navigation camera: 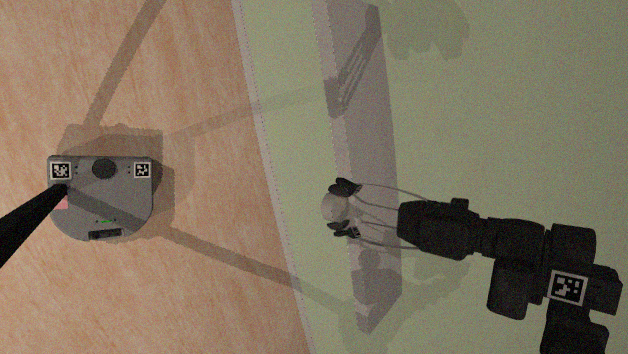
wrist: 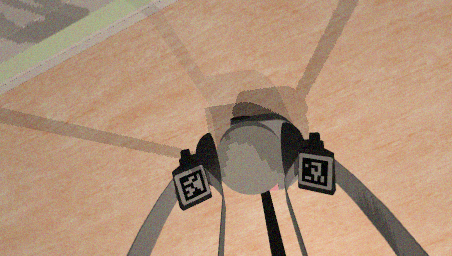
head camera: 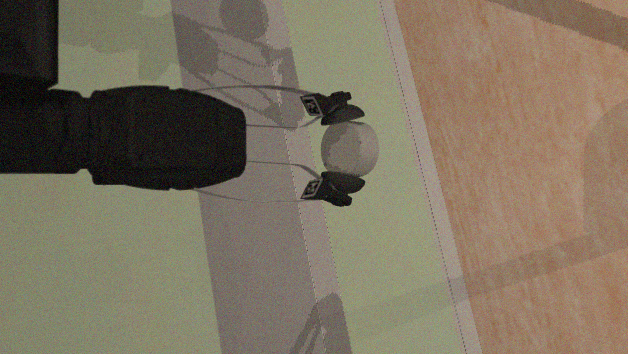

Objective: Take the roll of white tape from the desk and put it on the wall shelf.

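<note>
The roll of white tape (head camera: pixel 352 149) (navigation camera: pixel 334 206) (wrist: pixel 251 162) is pinched between the two dark finger pads. My gripper (head camera: pixel 345 148) (navigation camera: pixel 340 207) (wrist: pixel 248 146) is shut on it, with both pads touching its sides. The wall shelf (head camera: pixel 260 250) (navigation camera: pixel 372 150) is a long grey board on the green wall. In the head view the fingers and wrist overlap the shelf, and the tape shows just beyond its lighter front edge. Finger shadows fall on the board. The height gap between tape and shelf cannot be told.
The robot's base (navigation camera: pixel 107 192) stands on the wooden floor (head camera: pixel 525 175) (navigation camera: pixel 200 175) (wrist: pixel 375 90), with the dark mast (navigation camera: pixel 30 225) beside it. A pale baseboard (head camera: pixel 440 215) (navigation camera: pixel 270 160) runs between floor and green wall (head camera: pixel 115 260) (navigation camera: pixel 500 150). The desk does not show in these views.
</note>
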